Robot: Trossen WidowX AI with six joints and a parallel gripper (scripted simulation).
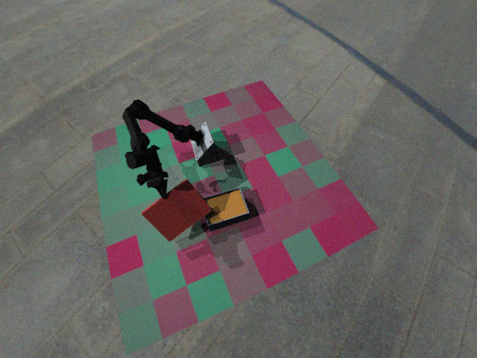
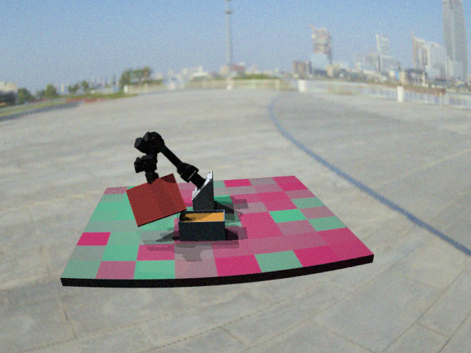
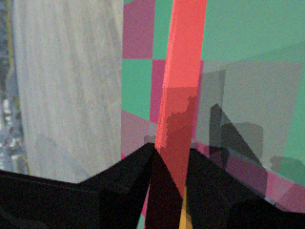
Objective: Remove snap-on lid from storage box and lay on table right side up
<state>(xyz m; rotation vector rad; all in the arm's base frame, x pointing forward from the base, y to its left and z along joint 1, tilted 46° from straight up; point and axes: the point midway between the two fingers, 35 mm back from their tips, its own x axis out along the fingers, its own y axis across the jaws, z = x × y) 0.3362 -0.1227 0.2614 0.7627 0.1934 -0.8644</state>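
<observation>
Now: the red lid 50 mm ahead of my gripper tip, 20 mm to the left of it and 60 mm below it. The rest, counted from my gripper tip: storage box (90 mm ahead, 230 mm to the left, 180 mm below).
</observation>
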